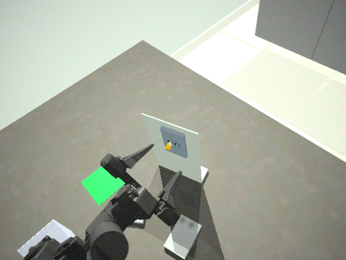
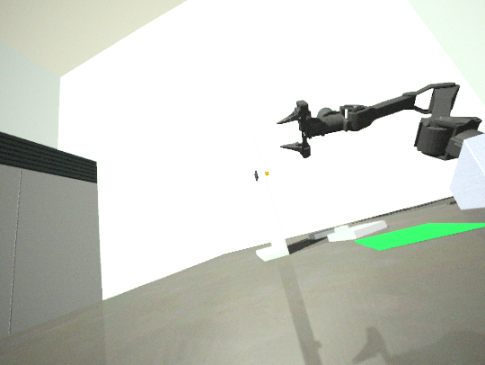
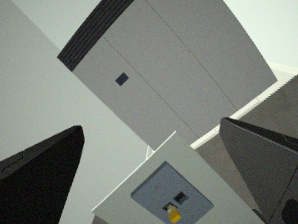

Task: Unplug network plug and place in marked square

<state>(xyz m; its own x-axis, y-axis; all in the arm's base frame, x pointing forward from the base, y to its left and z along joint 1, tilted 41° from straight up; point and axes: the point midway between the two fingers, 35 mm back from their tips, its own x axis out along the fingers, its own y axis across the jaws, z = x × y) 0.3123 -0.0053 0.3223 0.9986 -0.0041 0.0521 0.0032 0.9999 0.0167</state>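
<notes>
The network plug is 90 mm ahead of my gripper tip, 90 mm to the left of it and 140 mm below it. Also, from my gripper tip: green marked square 80 mm behind, 290 mm to the left, 350 mm below.
</notes>
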